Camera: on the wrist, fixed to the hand. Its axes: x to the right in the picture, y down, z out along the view.
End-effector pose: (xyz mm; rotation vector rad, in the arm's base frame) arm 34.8 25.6 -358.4 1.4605 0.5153 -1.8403
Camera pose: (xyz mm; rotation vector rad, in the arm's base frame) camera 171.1 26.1 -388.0 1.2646 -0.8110 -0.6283
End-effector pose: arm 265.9 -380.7 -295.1 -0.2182 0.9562 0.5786
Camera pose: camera 148.5 -336.9 -356.3 0.9126 1.0128 1.8333
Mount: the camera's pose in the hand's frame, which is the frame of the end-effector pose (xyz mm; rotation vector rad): 14.6 96.9 -99.2 0.2879 -0.0522 1.5782
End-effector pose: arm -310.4 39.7 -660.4 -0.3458 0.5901 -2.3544
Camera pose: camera -306.7 -3.2 -793.0 0.1873 0.2627 -0.8599
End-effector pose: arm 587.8 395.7 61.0 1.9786 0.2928 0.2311
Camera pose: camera 582.4 447.3 190.4 2.0566 -1.4037 1.1473
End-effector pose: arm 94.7 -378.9 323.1 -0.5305 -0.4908 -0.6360
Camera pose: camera 195.2 -378.1 226.4 -0.4975 -0.0920 0.9459
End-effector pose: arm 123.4 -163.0 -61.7 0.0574 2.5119 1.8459
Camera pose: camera 106.3 -228.0 60.4 -1.5167 -1.5802 -0.8004
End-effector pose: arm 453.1 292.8 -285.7 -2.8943 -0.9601 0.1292
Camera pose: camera 532.8 218.4 -198.8 -2.5590 1.3352 0.3623
